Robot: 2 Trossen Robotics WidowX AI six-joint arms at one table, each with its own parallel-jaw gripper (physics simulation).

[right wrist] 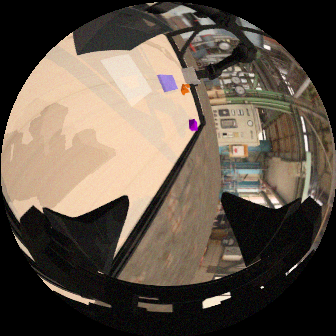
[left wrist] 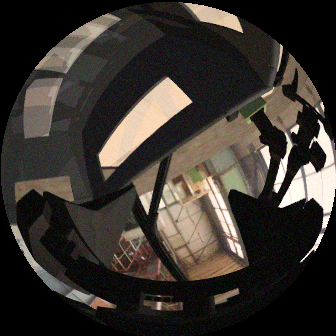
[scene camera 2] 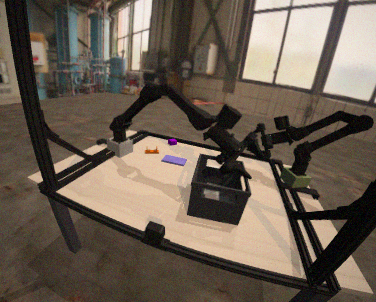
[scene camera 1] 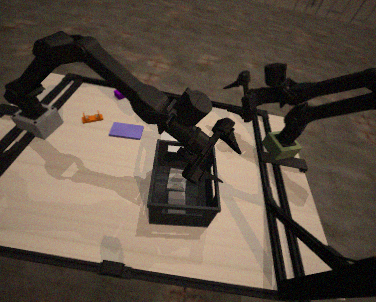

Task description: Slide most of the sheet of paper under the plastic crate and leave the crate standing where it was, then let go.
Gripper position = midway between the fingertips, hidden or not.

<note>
My left gripper (scene camera 1: pixel 231 167) is open and touches a black plastic crate (scene camera 1: pixel 201 208). My right gripper (scene camera 1: pixel 225 99) is open and holds nothing. A pale sheet of paper (right wrist: pixel 121 68) rests on the table.
The black plastic crate also shows in the right wrist view (right wrist: pixel 126 36), in the left wrist view (left wrist: pixel 220 71) and in scene camera 2 (scene camera 2: pixel 229 208). My left gripper is seen too in the left wrist view (left wrist: pixel 184 192) and in scene camera 2 (scene camera 2: pixel 257 169). My right gripper also shows in the right wrist view (right wrist: pixel 175 199). The left wrist view misses the pale sheet of paper: it is out of frame.
</note>
